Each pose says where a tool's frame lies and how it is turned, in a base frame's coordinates. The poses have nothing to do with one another.
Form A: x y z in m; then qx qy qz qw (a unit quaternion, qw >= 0).
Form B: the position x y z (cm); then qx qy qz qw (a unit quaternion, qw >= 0). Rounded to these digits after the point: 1 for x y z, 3 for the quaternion.
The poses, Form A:
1: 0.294 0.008 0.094 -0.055 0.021 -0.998 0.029
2: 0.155 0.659 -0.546 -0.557 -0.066 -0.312 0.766
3: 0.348 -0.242 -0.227 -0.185 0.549 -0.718 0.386
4: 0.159 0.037 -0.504 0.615 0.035 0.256 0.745
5: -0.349 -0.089 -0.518 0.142 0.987 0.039 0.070
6: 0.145 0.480 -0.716 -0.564 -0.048 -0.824 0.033
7: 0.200 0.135 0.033 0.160 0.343 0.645 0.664
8: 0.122 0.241 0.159 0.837 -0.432 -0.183 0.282
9: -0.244 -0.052 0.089 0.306 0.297 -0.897 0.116
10: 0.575 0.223 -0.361 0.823 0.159 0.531 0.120
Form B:
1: 29.4 0.8 9.4 -0.055 0.021 -0.998 0.029
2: 15.5 65.9 -54.6 -0.557 -0.066 -0.312 0.766
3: 34.8 -24.2 -22.7 -0.185 0.549 -0.718 0.386
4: 15.9 3.7 -50.4 0.615 0.035 0.256 0.745
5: -34.9 -8.9 -51.8 0.142 0.987 0.039 0.070
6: 14.5 48.0 -71.6 -0.564 -0.048 -0.824 0.033
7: 20.0 13.5 3.3 0.160 0.343 0.645 0.664
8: 12.2 24.1 15.9 0.837 -0.432 -0.183 0.282
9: -24.4 -5.2 8.9 0.306 0.297 -0.897 0.116
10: 57.5 22.3 -36.1 0.823 0.159 0.531 0.120
